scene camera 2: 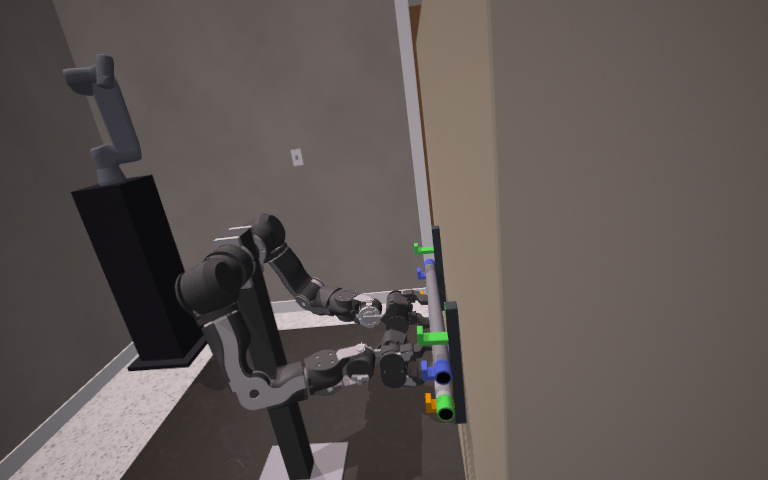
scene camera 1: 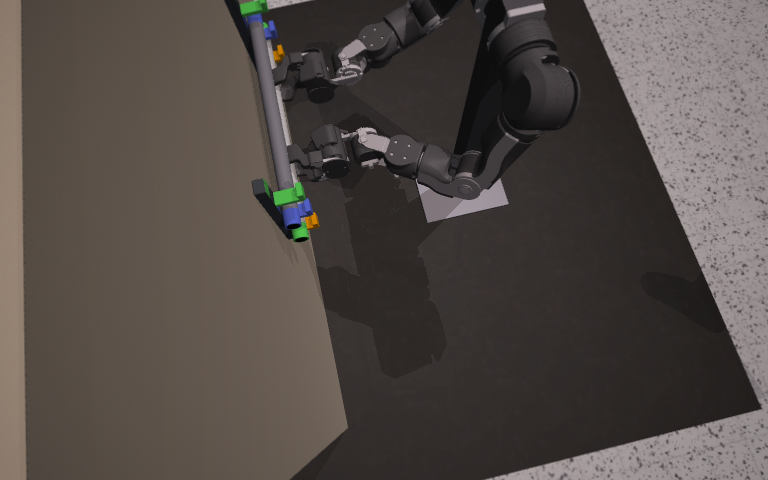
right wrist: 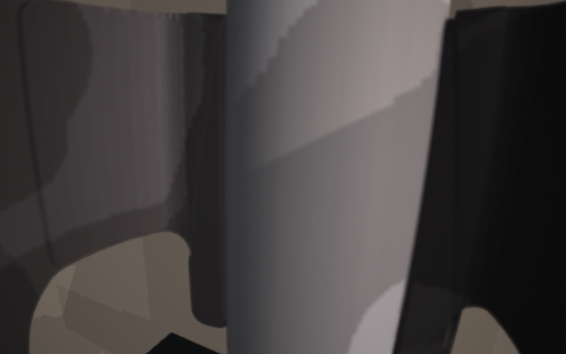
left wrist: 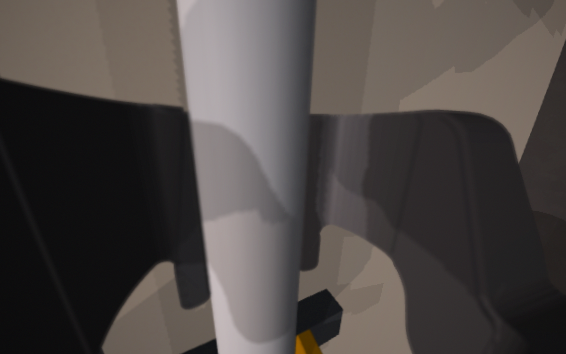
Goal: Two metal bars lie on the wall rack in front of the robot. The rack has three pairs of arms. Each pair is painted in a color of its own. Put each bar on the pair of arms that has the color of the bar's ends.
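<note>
The bar with green ends (scene camera 1: 300, 233) (scene camera 2: 445, 403) (left wrist: 247, 170) (right wrist: 325, 200) lies lowest, level with the orange arms (scene camera 1: 312, 220) (scene camera 2: 430, 403) (left wrist: 307, 342). It seems slightly raised from them; contact is unclear. The bar with blue ends (scene camera 1: 271, 107) (scene camera 2: 434, 300) rests on the blue arms (scene camera 1: 306, 208) (scene camera 2: 424, 370) in the middle. The green arms (scene camera 1: 289, 195) (scene camera 2: 433, 337) on top hold no bar. My left gripper (scene camera 1: 293, 161) (scene camera 2: 424, 308) (left wrist: 250, 200) and right gripper (scene camera 1: 279, 82) (scene camera 2: 421, 362) (right wrist: 325, 175) are shut on the green-ended bar, fingers on both sides. Fingertips are partly hidden in the scene views.
Dark rack uprights (scene camera 1: 258, 186) (scene camera 2: 457, 362) stand against the wall (scene camera 1: 169, 283) (scene camera 2: 623, 226). The blue-ended bar runs close above the grippers. The pedestal base (scene camera 1: 487, 198) (scene camera 2: 334, 458) stands behind the arms. Another grey arm (scene camera 2: 116, 121) stands on a black block (scene camera 2: 124, 271) at the left.
</note>
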